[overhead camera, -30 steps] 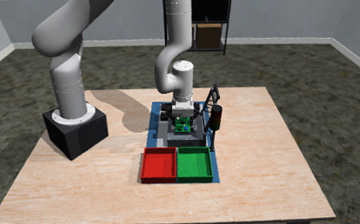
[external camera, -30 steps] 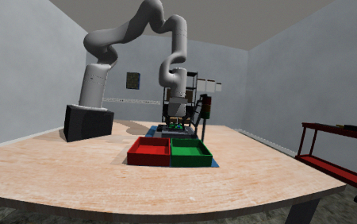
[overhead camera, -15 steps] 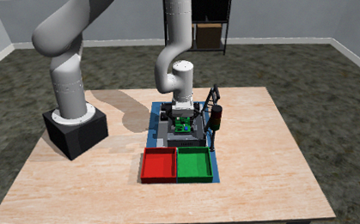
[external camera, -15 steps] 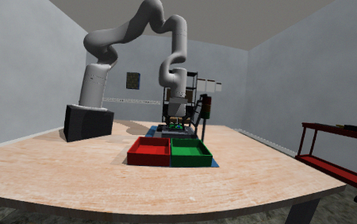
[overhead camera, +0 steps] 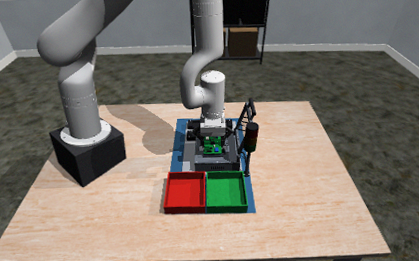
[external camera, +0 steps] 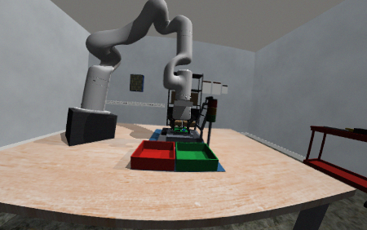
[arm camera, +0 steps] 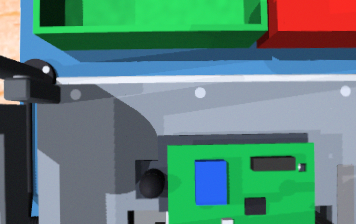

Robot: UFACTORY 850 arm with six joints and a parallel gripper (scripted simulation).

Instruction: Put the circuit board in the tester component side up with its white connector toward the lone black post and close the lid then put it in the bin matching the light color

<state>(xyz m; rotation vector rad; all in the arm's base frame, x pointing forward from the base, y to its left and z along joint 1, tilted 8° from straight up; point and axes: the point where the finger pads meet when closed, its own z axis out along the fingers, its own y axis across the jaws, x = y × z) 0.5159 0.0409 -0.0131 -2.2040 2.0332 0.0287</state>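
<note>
Right now my hand is right at the green circuit board. Round my hand: dark nest (1 cm to the left, 1 cm below, 1 cm ahead); then clear lid (12 cm ahead, 10 cm above, 1 cm to the left); then green bin (20 cm to the right, 7 cm below, 6 cm ahead).
</note>
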